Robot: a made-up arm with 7 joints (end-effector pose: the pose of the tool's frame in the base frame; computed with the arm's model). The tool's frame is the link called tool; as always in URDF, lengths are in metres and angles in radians.
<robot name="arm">
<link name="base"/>
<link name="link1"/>
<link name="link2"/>
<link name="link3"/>
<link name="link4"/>
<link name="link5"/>
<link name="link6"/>
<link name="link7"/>
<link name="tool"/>
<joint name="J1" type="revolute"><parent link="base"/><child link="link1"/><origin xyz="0 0 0.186"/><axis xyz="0 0 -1"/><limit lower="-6.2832" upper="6.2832" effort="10" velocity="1.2"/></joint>
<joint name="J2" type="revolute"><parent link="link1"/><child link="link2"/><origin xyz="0 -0.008 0.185"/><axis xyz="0 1 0"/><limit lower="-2.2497" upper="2.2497" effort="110" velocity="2.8"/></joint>
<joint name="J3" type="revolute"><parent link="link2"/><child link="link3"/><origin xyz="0 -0.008 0.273"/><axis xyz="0 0 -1"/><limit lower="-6.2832" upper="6.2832" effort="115" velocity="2.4"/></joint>
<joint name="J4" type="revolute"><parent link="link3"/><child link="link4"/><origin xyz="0 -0.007 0.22"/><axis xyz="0 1 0"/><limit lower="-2.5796" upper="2.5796" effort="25" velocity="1.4"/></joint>
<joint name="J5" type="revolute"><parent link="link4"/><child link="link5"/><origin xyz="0 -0.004 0.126"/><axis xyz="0 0 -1"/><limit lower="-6.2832" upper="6.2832" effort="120" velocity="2.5"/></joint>
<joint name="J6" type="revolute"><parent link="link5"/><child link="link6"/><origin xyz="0 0 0.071"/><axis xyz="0 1 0"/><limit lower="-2.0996" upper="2.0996" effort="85" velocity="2.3"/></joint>
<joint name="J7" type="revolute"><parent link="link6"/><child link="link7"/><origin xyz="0 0 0.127"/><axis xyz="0 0 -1"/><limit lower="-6.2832" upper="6.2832" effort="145" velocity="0.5"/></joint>
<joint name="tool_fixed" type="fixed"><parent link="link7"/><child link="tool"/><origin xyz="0 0 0" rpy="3.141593 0 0"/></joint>
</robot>
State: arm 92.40 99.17 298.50 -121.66 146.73 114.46 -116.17
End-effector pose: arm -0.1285 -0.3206 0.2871 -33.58 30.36 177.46
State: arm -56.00 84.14 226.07 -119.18 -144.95 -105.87 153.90
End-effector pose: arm 0.3700 0.3753 0.2326 -6.81 -65.48 81.29
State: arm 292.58 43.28 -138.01 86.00 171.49 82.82 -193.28
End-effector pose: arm -0.0017 0.3664 0.9214 -147.63 -36.35 -147.95
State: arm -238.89 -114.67 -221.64 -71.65 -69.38 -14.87 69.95
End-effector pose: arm 0.5047 0.4124 0.3113 -119.75 35.09 68.55
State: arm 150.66 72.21 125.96 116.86 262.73 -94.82 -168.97
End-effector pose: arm -0.3048 -0.0973 0.6857 134.08 16.98 -111.87
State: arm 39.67 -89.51 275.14 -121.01 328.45 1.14 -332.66
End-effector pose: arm -0.4405 -0.0173 0.3585 84.68 6.33 169.87
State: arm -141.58 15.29 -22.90 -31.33 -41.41 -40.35 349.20
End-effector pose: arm 0.0738 0.1408 1.1009 153.16 -52.96 -128.69
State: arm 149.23 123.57 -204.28 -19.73 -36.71 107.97 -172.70
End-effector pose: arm -0.5319 -0.2150 0.0060 -131.82 47.83 -166.04
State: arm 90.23 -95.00 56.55 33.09 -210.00 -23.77 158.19
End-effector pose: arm -0.1787 0.7402 0.4337 -162.34 -54.58 -70.31
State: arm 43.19 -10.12 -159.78 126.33 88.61 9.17 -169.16
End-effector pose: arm -0.1351 0.2681 0.6270 -43.09 16.60 -152.58
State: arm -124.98 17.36 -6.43 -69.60 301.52 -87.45 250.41
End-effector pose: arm 0.1524 0.0582 0.9088 41.98 56.11 -114.49
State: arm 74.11 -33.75 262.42 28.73 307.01 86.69 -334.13
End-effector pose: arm 0.0086 0.4657 0.8376 22.83 42.66 -79.48
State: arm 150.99 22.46 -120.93 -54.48 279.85 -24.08 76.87
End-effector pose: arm -0.4744 -0.0264 0.9166 -111.43 -65.40 -69.46
